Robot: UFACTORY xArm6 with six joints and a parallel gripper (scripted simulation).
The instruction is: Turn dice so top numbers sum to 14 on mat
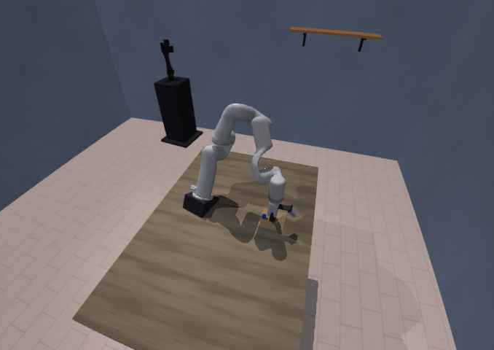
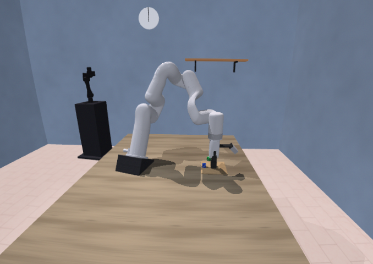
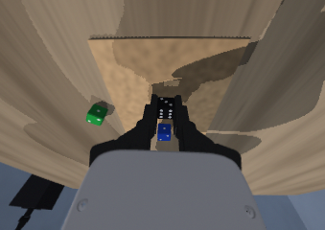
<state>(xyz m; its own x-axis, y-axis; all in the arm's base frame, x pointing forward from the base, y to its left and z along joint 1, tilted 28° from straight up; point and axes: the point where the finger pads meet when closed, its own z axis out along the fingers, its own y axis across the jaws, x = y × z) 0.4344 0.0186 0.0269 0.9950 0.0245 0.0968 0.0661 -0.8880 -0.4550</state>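
The black die is 1 cm below my hand. From my hand the other things lie so: tan mat (2 cm below); then blue die (5 cm behind, 1 cm below); then green die (3 cm behind, 9 cm to the left, 2 cm below).
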